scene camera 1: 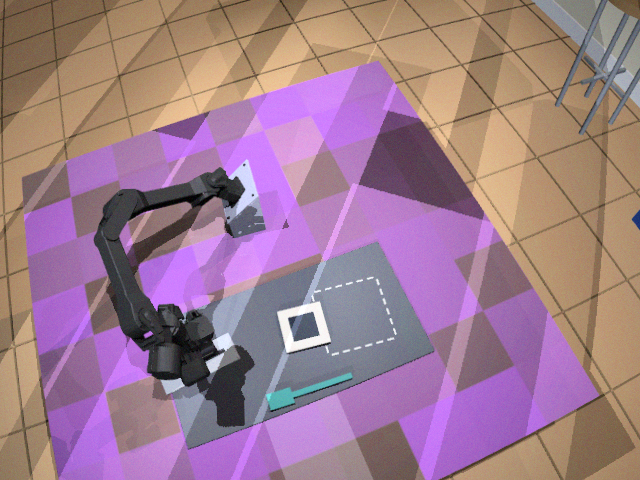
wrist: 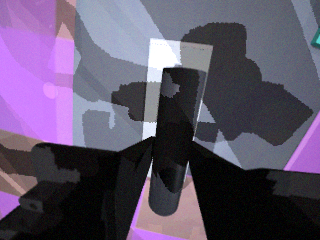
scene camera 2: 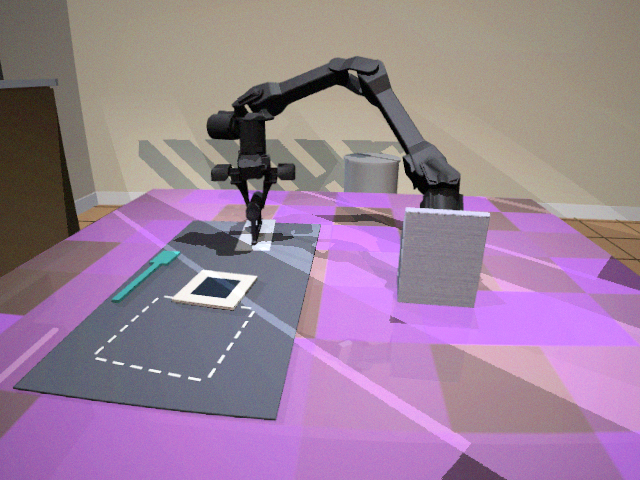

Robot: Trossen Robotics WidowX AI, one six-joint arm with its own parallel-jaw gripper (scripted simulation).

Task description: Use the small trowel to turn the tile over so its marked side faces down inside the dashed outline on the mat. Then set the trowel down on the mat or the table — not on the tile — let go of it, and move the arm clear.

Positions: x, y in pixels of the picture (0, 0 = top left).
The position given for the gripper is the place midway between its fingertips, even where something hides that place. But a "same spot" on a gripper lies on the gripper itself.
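The gripper appears in scene camera 1 (190, 356), and a tile appears in scene camera 1 (303, 327). The wrist view shows the gripper, while the tile is out of frame in the wrist view. The gripper can be seen in scene camera 2, and the tile is visible in scene camera 2 (220, 290). On the gripper, (wrist: 76, 186) and (scene camera 2: 269, 179) are the same spot. On a grey mat, (wrist: 253, 110) and (scene camera 1: 226, 396) are the same spot.
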